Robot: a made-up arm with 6 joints. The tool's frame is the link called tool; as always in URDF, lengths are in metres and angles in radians. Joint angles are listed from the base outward. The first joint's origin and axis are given. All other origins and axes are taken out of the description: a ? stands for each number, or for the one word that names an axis. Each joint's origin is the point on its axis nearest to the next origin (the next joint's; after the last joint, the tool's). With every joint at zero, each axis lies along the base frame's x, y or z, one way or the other. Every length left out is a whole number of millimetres.
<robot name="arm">
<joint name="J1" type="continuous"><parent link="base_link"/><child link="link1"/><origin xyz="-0.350 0.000 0.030" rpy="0.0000 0.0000 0.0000"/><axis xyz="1 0 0"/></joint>
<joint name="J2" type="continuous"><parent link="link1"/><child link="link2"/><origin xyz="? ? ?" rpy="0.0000 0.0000 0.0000"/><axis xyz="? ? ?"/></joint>
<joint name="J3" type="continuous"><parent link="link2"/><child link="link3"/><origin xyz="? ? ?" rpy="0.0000 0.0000 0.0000"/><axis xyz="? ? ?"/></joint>
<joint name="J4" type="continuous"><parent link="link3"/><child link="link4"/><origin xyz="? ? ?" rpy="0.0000 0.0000 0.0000"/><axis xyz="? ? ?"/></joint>
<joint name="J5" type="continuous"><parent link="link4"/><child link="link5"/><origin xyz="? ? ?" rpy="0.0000 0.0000 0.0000"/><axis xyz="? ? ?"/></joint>
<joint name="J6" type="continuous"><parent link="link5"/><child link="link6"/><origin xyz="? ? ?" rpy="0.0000 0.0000 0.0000"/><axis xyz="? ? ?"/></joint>
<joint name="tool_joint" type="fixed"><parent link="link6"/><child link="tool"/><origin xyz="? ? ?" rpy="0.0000 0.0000 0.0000"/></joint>
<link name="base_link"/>
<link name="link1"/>
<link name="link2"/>
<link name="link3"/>
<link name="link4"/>
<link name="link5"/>
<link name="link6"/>
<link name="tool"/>
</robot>
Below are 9 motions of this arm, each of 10 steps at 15 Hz.
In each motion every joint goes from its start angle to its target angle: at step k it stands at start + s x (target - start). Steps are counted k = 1, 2, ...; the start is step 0. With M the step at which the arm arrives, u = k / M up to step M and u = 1 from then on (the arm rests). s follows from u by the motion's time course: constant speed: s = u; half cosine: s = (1 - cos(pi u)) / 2; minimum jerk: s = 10 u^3 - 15 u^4 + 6 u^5.
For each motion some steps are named. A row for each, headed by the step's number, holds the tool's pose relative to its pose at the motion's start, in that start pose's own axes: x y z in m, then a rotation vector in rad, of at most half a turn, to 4 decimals.
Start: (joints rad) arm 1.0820 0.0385 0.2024 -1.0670 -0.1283 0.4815
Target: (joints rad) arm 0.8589 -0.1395 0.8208 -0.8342 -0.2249 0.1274
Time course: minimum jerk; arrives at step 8
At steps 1, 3, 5, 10:
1: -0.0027 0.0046 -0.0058 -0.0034 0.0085 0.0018
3: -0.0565 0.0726 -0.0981 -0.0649 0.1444 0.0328
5: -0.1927 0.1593 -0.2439 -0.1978 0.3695 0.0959
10: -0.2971 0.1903 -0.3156 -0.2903 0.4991 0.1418

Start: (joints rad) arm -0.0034 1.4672 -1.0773 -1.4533 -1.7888 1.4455
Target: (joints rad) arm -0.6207 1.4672 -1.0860 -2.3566 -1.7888 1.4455
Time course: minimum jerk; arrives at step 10
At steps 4, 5, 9, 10:
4: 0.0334 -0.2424 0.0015 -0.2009 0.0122 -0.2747
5: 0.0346 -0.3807 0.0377 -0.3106 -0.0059 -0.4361
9: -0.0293 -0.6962 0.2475 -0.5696 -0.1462 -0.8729
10: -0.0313 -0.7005 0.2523 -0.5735 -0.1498 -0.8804

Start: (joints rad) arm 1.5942 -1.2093 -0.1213 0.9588 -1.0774 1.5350
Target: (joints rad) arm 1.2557 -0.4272 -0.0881 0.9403 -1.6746 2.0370
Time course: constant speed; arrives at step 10
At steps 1, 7, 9, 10:
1: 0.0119 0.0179 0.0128 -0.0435 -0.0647 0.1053
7: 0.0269 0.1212 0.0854 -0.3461 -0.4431 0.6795
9: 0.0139 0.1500 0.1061 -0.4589 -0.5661 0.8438
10: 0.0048 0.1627 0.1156 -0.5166 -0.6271 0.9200

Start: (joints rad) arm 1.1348 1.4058 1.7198 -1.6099 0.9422 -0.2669
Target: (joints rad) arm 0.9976 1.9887 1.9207 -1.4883 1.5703 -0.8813
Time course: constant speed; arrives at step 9
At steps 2, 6, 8, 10:
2: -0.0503 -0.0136 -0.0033 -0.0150 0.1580 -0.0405
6: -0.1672 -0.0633 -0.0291 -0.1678 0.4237 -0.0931
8: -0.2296 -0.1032 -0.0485 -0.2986 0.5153 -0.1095
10: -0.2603 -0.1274 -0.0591 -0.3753 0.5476 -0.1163

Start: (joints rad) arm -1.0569 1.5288 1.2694 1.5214 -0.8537 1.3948
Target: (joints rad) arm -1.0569 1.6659 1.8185 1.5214 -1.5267 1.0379
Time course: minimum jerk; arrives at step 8
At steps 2, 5, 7, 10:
2: 0.0101 -0.0169 0.0069 -0.1212 -0.0379 -0.0433
5: 0.0562 -0.1102 0.0877 -0.8245 -0.3376 -0.3184
7: 0.0653 -0.1371 0.1369 -1.1064 -0.4961 -0.4280
10: 0.0656 -0.1384 0.1401 -1.1237 -0.5065 -0.4344

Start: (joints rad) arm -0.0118 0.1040 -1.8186 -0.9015 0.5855 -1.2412
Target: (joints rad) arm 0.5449 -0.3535 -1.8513 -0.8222 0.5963 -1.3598
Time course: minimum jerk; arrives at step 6
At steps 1, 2, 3, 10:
1: 0.0125 0.0059 0.0009 -0.0092 0.0205 -0.0144
2: 0.0770 0.0333 0.0033 -0.0527 0.1210 -0.0877
3: 0.1951 0.0714 -0.0019 -0.1196 0.2867 -0.2180
10: 0.4231 0.1034 -0.0414 -0.2171 0.5665 -0.4654

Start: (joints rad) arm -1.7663 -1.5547 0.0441 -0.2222 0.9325 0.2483
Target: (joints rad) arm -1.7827 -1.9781 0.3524 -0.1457 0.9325 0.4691
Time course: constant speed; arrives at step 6
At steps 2, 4, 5, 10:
2: -0.0556 0.0422 -0.0571 -0.1585 -0.0735 0.1228
4: -0.1007 0.0678 -0.1263 -0.3278 -0.1364 0.2313
5: -0.1185 0.0742 -0.1641 -0.4161 -0.1636 0.2796
10: -0.1328 0.0763 -0.2030 -0.5065 -0.1878 0.3237

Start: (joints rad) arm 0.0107 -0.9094 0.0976 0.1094 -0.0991 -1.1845
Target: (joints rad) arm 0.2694 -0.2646 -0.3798 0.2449 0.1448 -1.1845
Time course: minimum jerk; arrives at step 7
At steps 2, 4, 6, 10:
2: 0.0449 0.0034 -0.0639 -0.1263 0.0553 -0.0865
4: 0.1455 -0.0642 -0.3029 -0.5732 0.2479 -0.3389
6: 0.1552 -0.1764 -0.4650 -0.9075 0.3843 -0.4763
10: 0.1538 -0.1854 -0.4750 -0.9306 0.3934 -0.4843

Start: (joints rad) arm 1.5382 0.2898 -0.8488 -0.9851 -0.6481 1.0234
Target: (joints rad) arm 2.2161 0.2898 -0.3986 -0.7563 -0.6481 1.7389
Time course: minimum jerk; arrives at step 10
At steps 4, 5, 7, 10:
4: -0.0819 -0.0131 -0.0454 0.2525 0.0503 0.1815
5: -0.1301 -0.0155 -0.0572 0.4026 0.0344 0.2884
7: -0.2189 -0.0200 -0.0572 0.6670 -0.0826 0.4829
10: -0.2617 -0.0246 -0.0505 0.7804 -0.1792 0.5729

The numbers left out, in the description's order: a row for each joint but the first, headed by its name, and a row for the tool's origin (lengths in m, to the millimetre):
J2: xyz 0.000 -0.340 0.060, axis 0 1 0
J3: xyz 0.080 0.000 0.180, axis 0 0 1
J4: xyz 0.170 -0.020 0.000, axis -1 0 0
J5: xyz 0.000 0.430 -0.070, axis 0 1 0
J6: xyz 0.080 0.000 -0.020, axis 0 0 1
tool: xyz 0.080 0.110 0.000

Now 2 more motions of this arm.
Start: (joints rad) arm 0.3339 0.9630 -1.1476 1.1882 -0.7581 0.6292
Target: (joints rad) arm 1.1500 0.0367 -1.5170 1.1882 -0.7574 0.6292
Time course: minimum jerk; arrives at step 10
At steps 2, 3, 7, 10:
2: 0.0261 -0.0073 0.0261 0.0329 -0.0411 -0.0342
3: 0.0686 -0.0204 0.0757 0.1008 -0.1136 -0.0928
7: 0.2034 -0.1041 0.3953 0.7472 -0.4831 -0.3240
10: 0.2097 -0.1222 0.4605 0.9460 -0.5399 -0.3334

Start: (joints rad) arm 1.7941 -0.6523 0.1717 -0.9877 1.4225 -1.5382
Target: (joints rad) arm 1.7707 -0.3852 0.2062 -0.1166 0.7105 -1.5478
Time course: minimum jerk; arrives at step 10
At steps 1, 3, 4, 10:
1: 0.0024 0.0030 0.0014 0.0045 0.0004 -0.0075
3: 0.0500 0.0533 0.0236 0.0832 -0.0018 -0.1423
4: 0.1027 0.0965 0.0414 0.1566 -0.0222 -0.2754
10: 0.3537 0.2018 0.0729 0.4026 -0.3261 -0.7945

